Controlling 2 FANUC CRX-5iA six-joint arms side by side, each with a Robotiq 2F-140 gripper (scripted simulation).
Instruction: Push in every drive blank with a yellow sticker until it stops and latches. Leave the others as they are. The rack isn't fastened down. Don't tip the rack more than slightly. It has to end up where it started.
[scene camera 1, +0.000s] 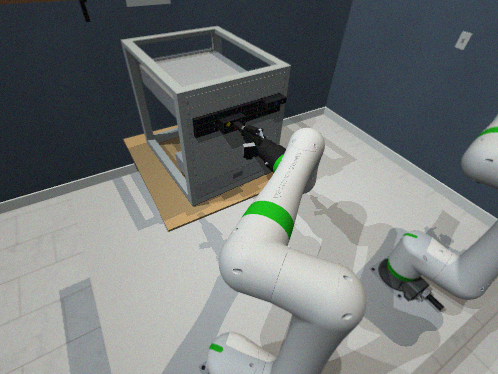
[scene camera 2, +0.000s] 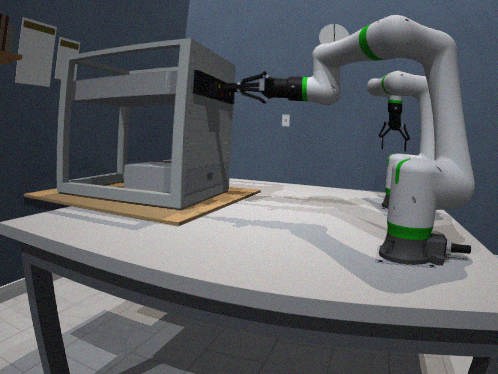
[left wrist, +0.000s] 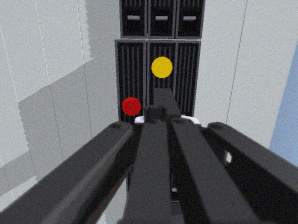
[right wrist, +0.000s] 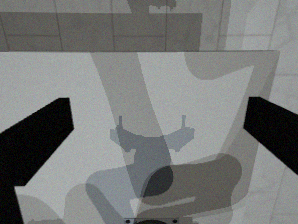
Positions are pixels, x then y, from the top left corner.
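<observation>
Scene camera 1 shows me a grey rack, and in scene camera 2 (189, 182) I see the rack as well. The left wrist view shows the rack too; in the right wrist view the rack is out of frame. On the rack, (scene camera 1: 224, 140) and (left wrist: 65, 70) are the same spot.
</observation>
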